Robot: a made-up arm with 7 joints. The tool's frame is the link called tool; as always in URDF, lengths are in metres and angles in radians. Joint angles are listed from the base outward.
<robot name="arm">
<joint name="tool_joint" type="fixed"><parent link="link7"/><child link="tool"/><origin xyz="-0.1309 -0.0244 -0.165" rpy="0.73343 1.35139 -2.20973"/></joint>
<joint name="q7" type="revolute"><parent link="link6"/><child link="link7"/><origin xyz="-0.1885 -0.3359 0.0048"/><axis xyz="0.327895 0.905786 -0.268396"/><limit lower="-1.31" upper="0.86"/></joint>
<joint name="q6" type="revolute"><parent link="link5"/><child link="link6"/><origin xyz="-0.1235 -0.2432 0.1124"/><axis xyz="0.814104 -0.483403 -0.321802"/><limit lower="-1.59" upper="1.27"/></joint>
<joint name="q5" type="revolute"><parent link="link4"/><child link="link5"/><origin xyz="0.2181 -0.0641 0.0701"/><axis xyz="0 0 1"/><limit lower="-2.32" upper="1.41"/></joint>
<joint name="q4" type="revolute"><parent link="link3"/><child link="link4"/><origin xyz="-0.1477 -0.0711 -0.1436"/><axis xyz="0 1 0"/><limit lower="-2.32" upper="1.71"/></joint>
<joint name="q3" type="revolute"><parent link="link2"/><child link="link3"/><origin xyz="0.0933 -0.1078 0.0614"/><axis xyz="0 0 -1"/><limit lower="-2.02" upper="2.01"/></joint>
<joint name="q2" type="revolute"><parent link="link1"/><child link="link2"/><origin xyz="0.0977 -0.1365 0.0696"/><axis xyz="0 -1 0"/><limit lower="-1.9" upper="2.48"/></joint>
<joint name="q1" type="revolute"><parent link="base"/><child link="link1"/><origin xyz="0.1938 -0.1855 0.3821"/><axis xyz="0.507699 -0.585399 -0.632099"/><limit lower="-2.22" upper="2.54"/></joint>
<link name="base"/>
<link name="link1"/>
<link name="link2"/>
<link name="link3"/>
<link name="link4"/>
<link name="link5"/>
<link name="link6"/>
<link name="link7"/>
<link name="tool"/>
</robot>
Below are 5 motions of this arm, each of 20 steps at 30 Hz.
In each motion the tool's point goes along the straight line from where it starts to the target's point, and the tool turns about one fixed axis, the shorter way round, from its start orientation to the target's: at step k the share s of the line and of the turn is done. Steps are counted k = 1, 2, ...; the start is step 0. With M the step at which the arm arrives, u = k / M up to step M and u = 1 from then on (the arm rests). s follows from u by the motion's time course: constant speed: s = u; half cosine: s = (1 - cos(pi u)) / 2; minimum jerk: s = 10 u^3 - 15 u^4 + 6 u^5.
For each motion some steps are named. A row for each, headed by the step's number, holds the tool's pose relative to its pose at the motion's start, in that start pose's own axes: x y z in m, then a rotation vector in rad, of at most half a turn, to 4 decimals.
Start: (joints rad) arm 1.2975 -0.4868 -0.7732 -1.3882 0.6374 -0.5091 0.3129
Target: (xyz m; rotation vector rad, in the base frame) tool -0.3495 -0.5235 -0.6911 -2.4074 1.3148 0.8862
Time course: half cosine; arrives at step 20
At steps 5, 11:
5: -0.0772 -0.0907 0.0636 0.0497 -0.0740 0.0616
11: -0.3050 -0.3582 0.2511 0.1964 -0.2922 0.2433

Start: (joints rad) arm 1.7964 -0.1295 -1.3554 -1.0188 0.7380 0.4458 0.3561
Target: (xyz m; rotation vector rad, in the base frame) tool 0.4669 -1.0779 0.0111 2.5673 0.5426 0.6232
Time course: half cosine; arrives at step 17
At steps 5, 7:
5: 0.0393 -0.0423 0.0239 0.0661 0.0345 -0.0370
7: 0.0718 -0.0774 0.0437 0.1209 0.0631 -0.0676

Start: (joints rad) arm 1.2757 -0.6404 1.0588 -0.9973 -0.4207 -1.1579 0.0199
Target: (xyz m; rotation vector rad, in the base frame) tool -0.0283 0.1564 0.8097 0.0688 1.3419 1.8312
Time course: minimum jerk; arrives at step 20
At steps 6, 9, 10, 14, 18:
6: -0.0492 -0.0422 0.0347 0.0692 0.0034 0.0436
9: -0.1226 -0.1052 0.0866 0.1727 0.0086 0.1089
10: -0.1507 -0.1293 0.1064 0.2123 0.0105 0.1338
14: -0.2523 -0.2164 0.1780 0.3553 0.0176 0.2240
18: -0.2988 -0.2563 0.2109 0.4209 0.0208 0.2653

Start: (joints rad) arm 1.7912 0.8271 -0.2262 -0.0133 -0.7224 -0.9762 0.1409
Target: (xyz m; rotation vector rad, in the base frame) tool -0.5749 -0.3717 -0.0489 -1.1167 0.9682 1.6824
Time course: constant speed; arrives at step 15
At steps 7, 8, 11, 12, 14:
7: -0.2998 0.0537 -0.1715 -0.0724 -0.0927 0.4191
8: -0.3426 0.0614 -0.1960 -0.0827 -0.1060 0.4790
11: -0.4711 0.0844 -0.2696 -0.1138 -0.1457 0.6586
12: -0.5139 0.0920 -0.2941 -0.1241 -0.1590 0.7185
14: -0.5995 0.1074 -0.3431 -0.1448 -0.1854 0.8383

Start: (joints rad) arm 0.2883 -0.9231 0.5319 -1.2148 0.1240 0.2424 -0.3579
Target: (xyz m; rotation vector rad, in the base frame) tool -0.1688 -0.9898 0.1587 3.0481 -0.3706 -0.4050
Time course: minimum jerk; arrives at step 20
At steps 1, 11, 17, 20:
1: 0.0003 -0.0002 0.0001 0.0003 0.0007 -0.0004
11: 0.1344 -0.0863 0.0508 0.1470 0.3776 -0.2021
17: 0.2206 -0.1416 0.0833 0.2412 0.6197 -0.3317
20: 0.2266 -0.1455 0.0856 0.2478 0.6366 -0.3407

